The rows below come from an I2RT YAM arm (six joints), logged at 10 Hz.
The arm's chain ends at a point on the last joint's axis. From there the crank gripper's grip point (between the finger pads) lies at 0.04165 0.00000 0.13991 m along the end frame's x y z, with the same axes.
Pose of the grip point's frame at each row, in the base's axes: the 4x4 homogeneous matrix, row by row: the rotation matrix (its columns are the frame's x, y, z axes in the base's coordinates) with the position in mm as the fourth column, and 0 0 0 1 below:
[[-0.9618, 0.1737, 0.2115, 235.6], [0.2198, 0.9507, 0.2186, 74.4], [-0.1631, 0.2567, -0.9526, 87.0], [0, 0, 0, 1]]
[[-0.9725, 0.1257, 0.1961, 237.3], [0.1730, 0.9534, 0.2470, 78.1], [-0.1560, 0.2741, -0.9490, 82.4], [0, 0, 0, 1]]
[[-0.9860, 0.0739, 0.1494, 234.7], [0.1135, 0.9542, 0.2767, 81.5], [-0.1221, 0.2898, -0.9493, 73.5], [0, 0, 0, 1]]
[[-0.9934, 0.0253, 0.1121, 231.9], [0.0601, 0.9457, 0.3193, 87.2], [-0.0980, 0.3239, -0.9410, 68.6], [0, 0, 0, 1]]
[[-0.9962, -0.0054, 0.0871, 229.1], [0.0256, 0.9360, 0.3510, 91.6], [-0.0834, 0.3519, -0.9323, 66.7], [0, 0, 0, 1]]
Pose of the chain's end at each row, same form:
[[-0.9618, 0.1737, 0.2115, 246.1], [0.2198, 0.9507, 0.2186, 34.7], [-0.1631, 0.2567, -0.9526, 227.1], [0, 0, 0, 1]]
[[-0.9725, 0.1257, 0.1961, 250.4], [0.1730, 0.9534, 0.2470, 36.3], [-0.1560, 0.2741, -0.9490, 221.7], [0, 0, 0, 1]]
[[-0.9860, 0.0739, 0.1494, 254.9], [0.1135, 0.9542, 0.2767, 38.1], [-0.1221, 0.2898, -0.9493, 211.4], [0, 0, 0, 1]]
[[-0.9934, 0.0253, 0.1121, 257.6], [0.0601, 0.9457, 0.3193, 40.0], [-0.0980, 0.3239, -0.9410, 204.3], [0, 0, 0, 1]]
[[-0.9962, -0.0054, 0.0871, 258.4], [0.0256, 0.9360, 0.3510, 41.4], [-0.0834, 0.3519, -0.9323, 200.6], [0, 0, 0, 1]]

